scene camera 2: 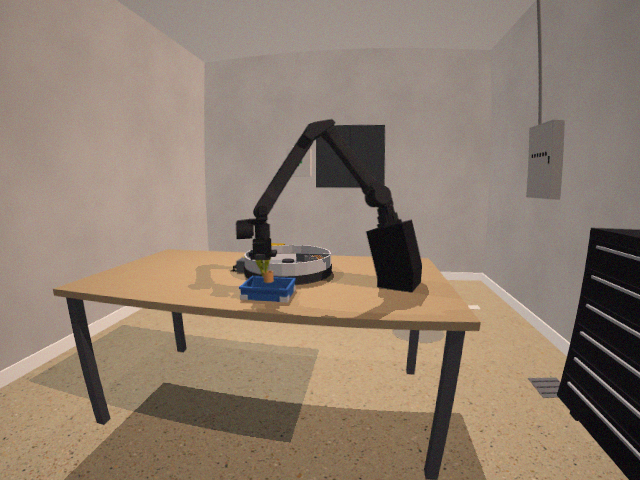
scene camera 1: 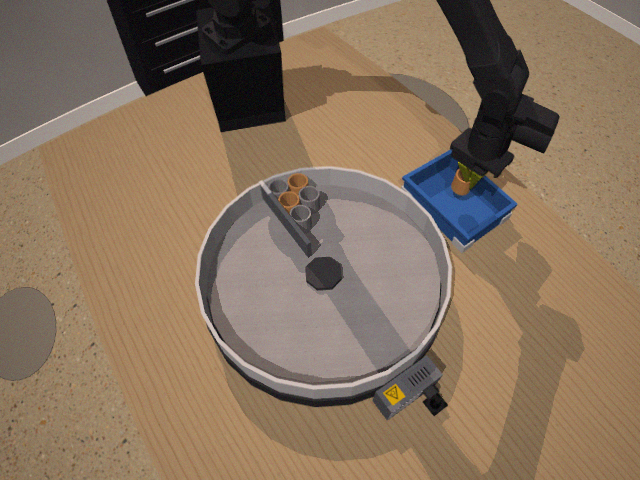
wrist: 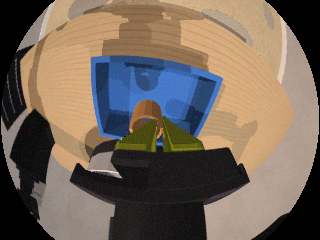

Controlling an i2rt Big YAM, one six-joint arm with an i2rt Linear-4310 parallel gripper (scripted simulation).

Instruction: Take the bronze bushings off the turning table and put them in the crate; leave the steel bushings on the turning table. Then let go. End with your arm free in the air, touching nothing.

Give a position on a crate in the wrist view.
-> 186,99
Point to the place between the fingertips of my gripper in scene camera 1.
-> At 469,185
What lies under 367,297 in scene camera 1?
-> A grey turning table.
